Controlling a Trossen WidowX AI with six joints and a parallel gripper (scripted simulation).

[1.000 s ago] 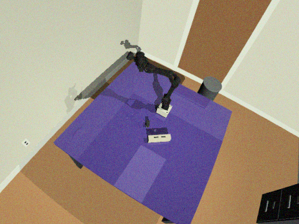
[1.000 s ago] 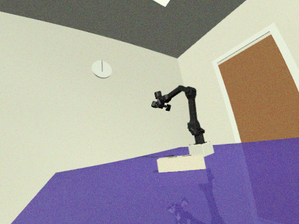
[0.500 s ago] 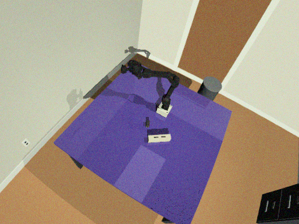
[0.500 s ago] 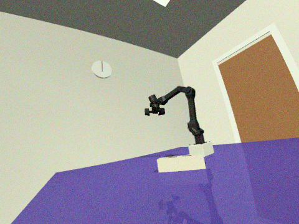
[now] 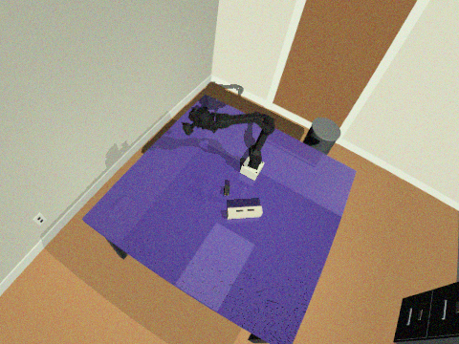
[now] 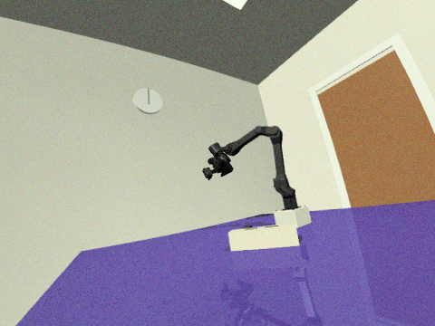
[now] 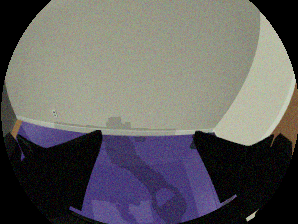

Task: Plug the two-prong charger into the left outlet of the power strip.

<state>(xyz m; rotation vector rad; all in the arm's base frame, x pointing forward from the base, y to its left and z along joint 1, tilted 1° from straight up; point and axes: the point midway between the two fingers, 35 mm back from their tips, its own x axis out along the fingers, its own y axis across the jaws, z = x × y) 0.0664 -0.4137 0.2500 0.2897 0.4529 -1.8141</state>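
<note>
My gripper tip is 36 cm to the right of the charger, 29 cm above it and 18 cm short of it.
</note>
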